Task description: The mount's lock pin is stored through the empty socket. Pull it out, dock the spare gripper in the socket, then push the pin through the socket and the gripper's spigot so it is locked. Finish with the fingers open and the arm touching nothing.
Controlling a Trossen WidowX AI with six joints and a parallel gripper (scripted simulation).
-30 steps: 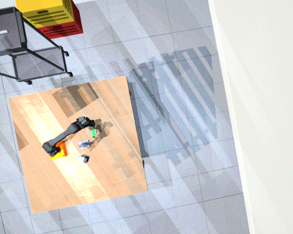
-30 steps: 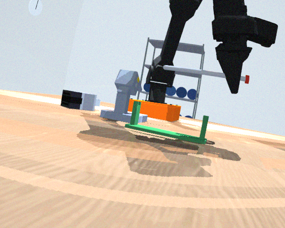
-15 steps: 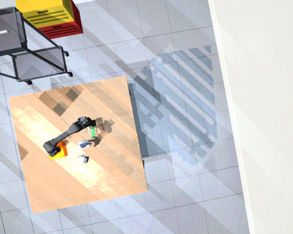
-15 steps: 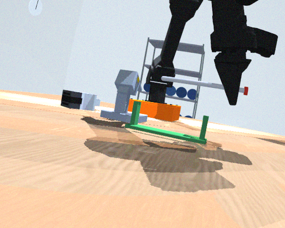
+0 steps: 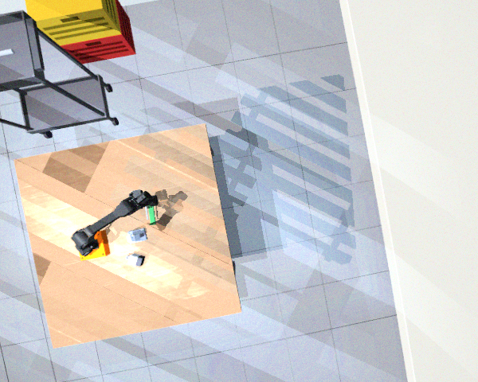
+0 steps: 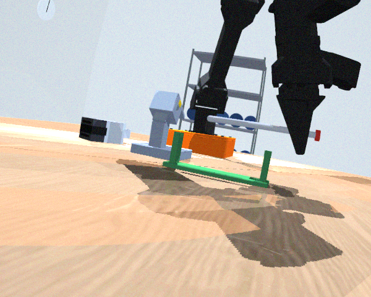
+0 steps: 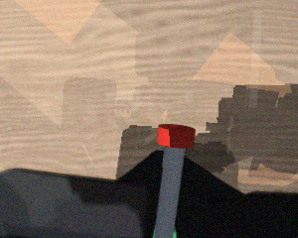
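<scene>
The green cradle lies 10 cm to the right of my gripper tip and 2 cm below it. From my gripper tip the other things lie so: spare gripper (16 cm behind, 38 cm to the right, 3 cm below); then mount (11 cm behind, 22 cm to the right).
</scene>
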